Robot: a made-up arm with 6 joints.
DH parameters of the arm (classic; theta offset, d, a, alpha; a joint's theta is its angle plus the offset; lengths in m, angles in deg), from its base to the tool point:
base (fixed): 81.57 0 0.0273 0
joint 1: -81.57 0.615 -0.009 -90
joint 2: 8.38 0 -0.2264 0
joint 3: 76.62 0 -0.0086 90
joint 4: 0 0.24 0.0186 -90
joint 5: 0 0.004 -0.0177 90
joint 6: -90 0.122 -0.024 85
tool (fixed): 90 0.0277 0 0
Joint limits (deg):
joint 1: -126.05..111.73
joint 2: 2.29..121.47
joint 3: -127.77..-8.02
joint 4: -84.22..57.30
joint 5: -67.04..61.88
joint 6: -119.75..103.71
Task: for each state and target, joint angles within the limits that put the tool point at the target. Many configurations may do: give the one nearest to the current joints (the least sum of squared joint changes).
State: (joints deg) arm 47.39 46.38 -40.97 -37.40 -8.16 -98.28
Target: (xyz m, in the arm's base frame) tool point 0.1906 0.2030 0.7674
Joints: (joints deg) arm 40.39 56.45 -46.17 -37.91 -7.03 -99.34
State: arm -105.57 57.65 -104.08 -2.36 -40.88 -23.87
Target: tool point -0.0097 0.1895 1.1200
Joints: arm -80.35 45.13 -114.06 13.24 -43.89 -20.07
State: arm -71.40 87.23 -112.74 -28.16 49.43 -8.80
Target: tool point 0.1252 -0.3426 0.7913
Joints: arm -69.45 93.22 -96.54 -26.90 56.74 -11.07
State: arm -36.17 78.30 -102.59 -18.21 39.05 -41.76
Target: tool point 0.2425 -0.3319 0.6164
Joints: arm -57.25 116.75 -93.90 -22.75 39.10 -40.74
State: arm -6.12 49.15 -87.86 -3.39 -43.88 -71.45
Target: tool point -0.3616 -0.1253 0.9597
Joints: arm 26.99 9.66 -109.01 5.29 -54.48 -69.51
